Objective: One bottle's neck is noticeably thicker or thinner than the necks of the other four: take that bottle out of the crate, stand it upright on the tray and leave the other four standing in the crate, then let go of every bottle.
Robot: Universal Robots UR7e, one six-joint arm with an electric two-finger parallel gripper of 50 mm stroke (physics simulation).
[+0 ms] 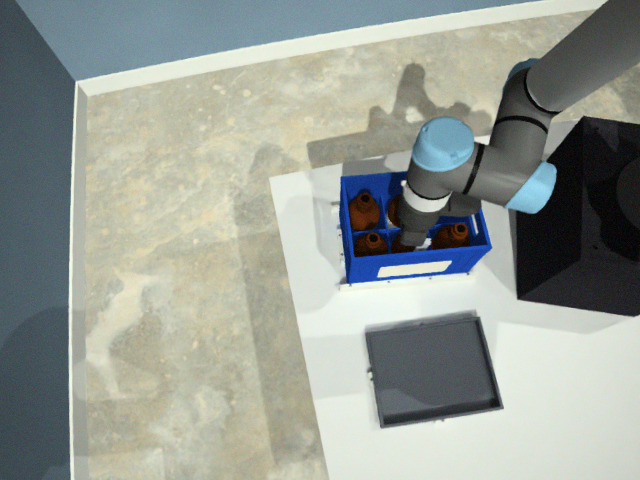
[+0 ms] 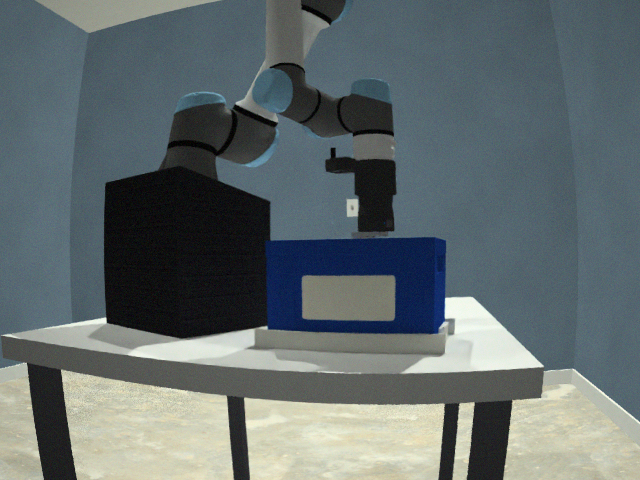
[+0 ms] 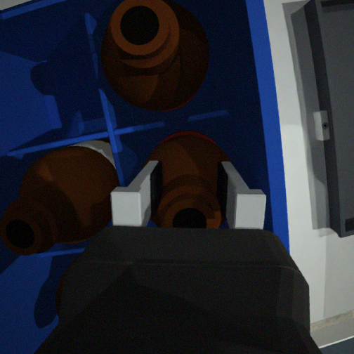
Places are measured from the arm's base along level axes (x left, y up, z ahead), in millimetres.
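Pixels of known places: gripper, between the fingertips: (image 1: 418, 243); arm's base, origin of its link: (image 2: 184, 191).
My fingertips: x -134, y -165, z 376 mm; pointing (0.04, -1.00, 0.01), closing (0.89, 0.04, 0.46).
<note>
Ahead of a thing's pixels: the offset from my fingertips to its top centre. "spot": to the spot under its first point. Level surfaces: height alone.
The blue crate @[dx -52, dy +48, dz -6 mm] (image 1: 361, 271) (image 2: 356, 258) (image 3: 268, 100) holds five brown bottles. My gripper (image 1: 417, 242) (image 2: 370, 235) (image 3: 189, 178) points down into it, shut on the front middle bottle @[dx -7, dy +37, dz +13 mm] (image 1: 399, 244) (image 3: 192, 160) at its neck. That bottle stands in its compartment. The front right bottle @[dx +15, dy +36, dz -80 mm] (image 1: 448, 237) (image 3: 155, 80), back middle bottle @[dx -92, dy +36, dz -22 mm] (image 1: 393, 211) (image 3: 70, 190), back left bottle @[dx -121, dy +36, dz +67 mm] (image 1: 364, 215) and front left bottle @[dx -34, dy +36, dz +90 mm] (image 1: 370, 245) stand around it. The arm partly covers the middle bottles. The grey tray @[spot: dx +221, dy -122, dz +49 mm] (image 1: 434, 361) (image 3: 341, 100) is empty, in front of the crate.
The crate sits within low white rails (image 1: 408, 282) (image 2: 351, 341) on the white table @[dy -127 mm] (image 1: 413, 454) (image 2: 206, 356). The black robot pedestal (image 1: 553, 248) (image 2: 180, 258) stands beside the crate. The crate's dividers and high walls surround the bottles.
</note>
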